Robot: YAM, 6 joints.
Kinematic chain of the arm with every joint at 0, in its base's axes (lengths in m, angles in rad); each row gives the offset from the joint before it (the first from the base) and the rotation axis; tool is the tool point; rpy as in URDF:
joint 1: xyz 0 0 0.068 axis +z
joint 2: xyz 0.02 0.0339 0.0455 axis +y
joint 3: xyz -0.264 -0.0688 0 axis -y
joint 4: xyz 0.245 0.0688 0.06 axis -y
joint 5: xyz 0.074 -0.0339 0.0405 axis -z
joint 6: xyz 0.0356 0 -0.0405 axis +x
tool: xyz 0 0 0 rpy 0 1.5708 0
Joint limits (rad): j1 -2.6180..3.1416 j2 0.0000..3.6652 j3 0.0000..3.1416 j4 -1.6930..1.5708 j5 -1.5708..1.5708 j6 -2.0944..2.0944
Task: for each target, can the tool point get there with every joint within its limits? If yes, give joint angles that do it. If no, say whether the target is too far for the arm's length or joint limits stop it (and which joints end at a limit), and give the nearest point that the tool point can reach.
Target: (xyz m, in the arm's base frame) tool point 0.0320 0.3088 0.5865
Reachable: yes | joints -1.7478 0.5792 2.0997 0.6978 0.6982 -0.1119
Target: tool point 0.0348 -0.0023 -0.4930
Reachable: no: joint limits stop it (at a limit: joint 2) | nearest point 0.0998 -0.0066 -0.3484 | short by 0.159 m
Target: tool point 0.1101 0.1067 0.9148
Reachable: no: too far | nearest point 0.0881 0.0854 0.7309 | short by 0.186 m
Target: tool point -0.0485 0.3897 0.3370
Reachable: yes | joints 1.7113 1.6264 1.3243 0.0751 0.1858 -1.1989
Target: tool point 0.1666 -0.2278 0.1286
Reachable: yes | joints -1.0179 1.7531 0.9108 -0.6735 -0.6720 0.3829
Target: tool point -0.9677 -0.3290 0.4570
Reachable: no: too far | nearest point -0.5337 -0.2915 0.3190 | short by 0.457 m
